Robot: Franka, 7 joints.
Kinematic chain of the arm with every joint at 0, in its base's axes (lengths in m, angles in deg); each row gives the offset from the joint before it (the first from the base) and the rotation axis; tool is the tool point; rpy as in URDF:
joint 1: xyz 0 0 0.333 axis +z
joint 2: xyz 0 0 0 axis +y
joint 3: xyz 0 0 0.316 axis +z
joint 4: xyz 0.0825 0 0 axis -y
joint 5: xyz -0.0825 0 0.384 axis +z
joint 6: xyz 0 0 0 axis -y
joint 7: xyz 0.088 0 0 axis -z
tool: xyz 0 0 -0.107 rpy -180 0 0
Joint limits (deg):
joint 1: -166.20..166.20
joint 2: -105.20..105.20
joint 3: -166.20..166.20
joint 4: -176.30..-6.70
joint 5: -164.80..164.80
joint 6: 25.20..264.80
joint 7: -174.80..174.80
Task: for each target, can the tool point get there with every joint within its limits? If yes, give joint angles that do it. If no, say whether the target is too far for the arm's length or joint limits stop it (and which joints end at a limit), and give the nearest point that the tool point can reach.
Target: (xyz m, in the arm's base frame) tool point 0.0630 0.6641 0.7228
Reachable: yes | joints 121.84 72.30 -127.78 -71.57 -40.79 204.86 -35.68
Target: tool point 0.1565 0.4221 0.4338
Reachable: yes | joints 120.79 -28.18 -42.66 -147.13 58.21 169.41 81.06
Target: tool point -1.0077 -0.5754 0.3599
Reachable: no: too far | nearest point -0.7448 -0.4253 0.3529 | short by 0.303 m
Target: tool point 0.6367 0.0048 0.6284
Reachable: yes | joints -48.88 57.46 108.28 -69.69 105.41 212.45 22.76
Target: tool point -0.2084 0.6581 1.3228
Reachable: no: too far | nearest point -0.1482 0.4679 1.0367 | short by 0.349 m
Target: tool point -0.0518 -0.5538 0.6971
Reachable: yes | joints 128.79 -46.34 111.92 -66.33 85.77 245.77 58.59
